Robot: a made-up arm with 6 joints. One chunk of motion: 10 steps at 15 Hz.
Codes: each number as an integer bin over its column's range. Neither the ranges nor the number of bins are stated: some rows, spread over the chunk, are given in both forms.
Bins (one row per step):
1: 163 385 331 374 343 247
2: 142 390 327 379 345 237
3: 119 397 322 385 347 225
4: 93 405 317 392 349 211
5: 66 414 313 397 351 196
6: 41 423 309 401 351 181
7: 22 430 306 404 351 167
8: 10 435 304 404 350 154
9: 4 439 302 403 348 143
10: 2 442 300 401 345 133
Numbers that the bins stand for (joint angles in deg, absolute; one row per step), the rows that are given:
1: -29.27 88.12 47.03 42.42 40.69 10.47
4: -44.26 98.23 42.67 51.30 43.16 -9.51
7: -59.47 110.88 39.24 57.22 43.99 -33.94
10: -63.75 116.95 37.37 55.74 41.51 -52.81
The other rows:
2: -33.77 90.65 45.78 44.89 41.51 4.92
3: -38.69 94.19 44.22 47.85 42.34 -1.74
5: -50.04 102.79 41.42 53.77 43.99 -17.84
6: -55.40 107.34 40.17 55.74 43.99 -26.17
8: -62.04 113.41 38.61 57.22 43.57 -41.15
9: -63.32 115.43 37.99 56.73 42.75 -47.26

